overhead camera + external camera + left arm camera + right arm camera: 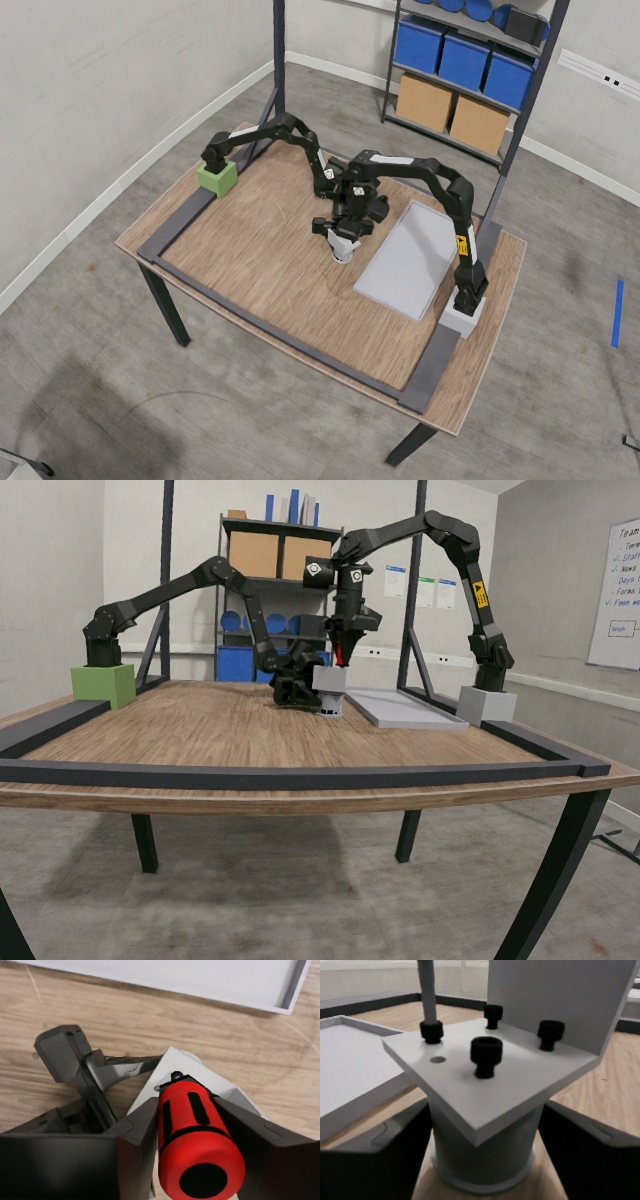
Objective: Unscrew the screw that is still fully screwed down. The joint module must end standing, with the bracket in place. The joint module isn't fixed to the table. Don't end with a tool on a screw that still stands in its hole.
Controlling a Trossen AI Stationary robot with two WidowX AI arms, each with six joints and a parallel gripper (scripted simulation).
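My left hand is 3 cm above the red screwdriver. Also, from my left hand: grey joint module (1 cm ahead, 2 cm to the right, 12 cm below); then grey bracket (1 cm ahead, 2 cm to the right, 8 cm below); then shallow grey tray (12 cm behind, 17 cm to the left, 15 cm below).
Now: right hand 20 mm short of the grey joint module and 20 mm to the right of it. From my right hand the other things lie so: grey bracket (20 mm ahead, 20 mm to the left, 40 mm above); red screwdriver (10 mm ahead, 40 mm to the left, 90 mm above); shallow grey tray (100 mm behind, 210 mm to the left, 30 mm below).
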